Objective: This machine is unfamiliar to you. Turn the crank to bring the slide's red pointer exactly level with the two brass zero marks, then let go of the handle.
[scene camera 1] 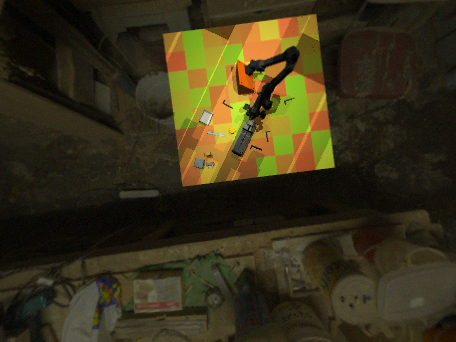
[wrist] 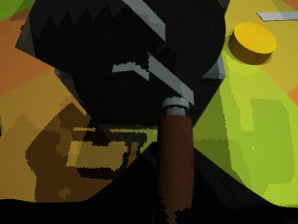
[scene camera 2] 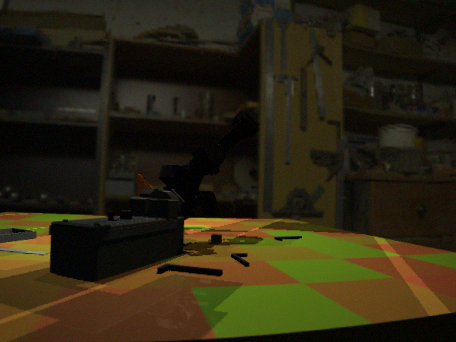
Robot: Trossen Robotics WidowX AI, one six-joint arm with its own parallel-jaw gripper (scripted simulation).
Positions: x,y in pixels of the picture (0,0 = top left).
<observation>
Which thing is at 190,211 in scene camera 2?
The gripper.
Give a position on a machine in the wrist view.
192,51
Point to a machine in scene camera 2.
152,230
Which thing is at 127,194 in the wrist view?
The gripper.
</observation>
